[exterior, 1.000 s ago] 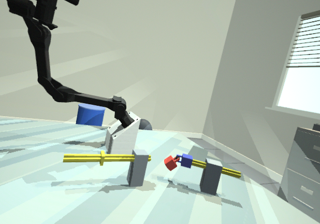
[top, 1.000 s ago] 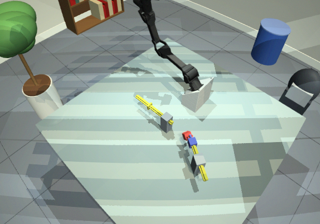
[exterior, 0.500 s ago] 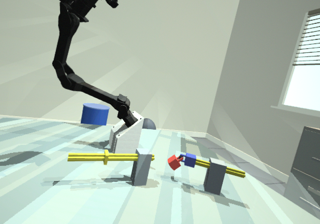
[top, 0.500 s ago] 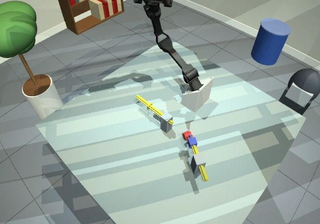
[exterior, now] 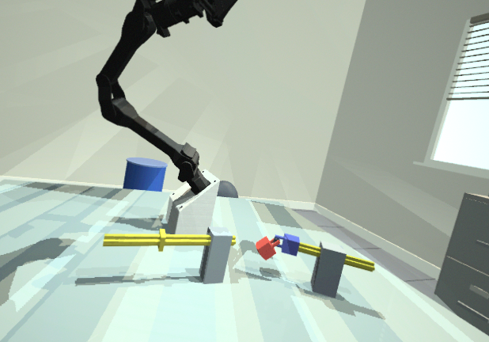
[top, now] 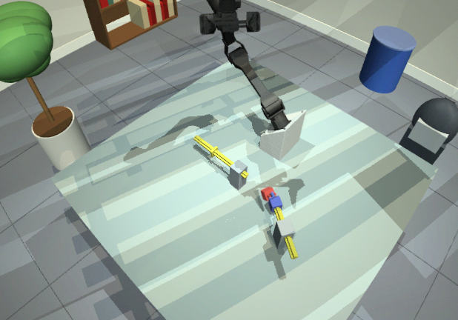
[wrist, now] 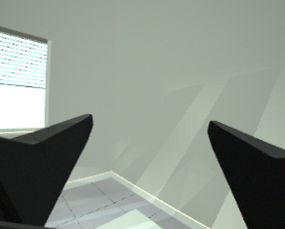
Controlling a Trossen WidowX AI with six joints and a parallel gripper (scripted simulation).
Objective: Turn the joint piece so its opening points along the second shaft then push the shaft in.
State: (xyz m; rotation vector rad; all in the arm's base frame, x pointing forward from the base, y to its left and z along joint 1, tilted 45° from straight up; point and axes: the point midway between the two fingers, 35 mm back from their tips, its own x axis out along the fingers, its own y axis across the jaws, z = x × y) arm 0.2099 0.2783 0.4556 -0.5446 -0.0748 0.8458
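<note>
Right now the red joint piece is 40 mm ahead of my gripper tip, 230 mm to the left of it and 620 mm below it.
</note>
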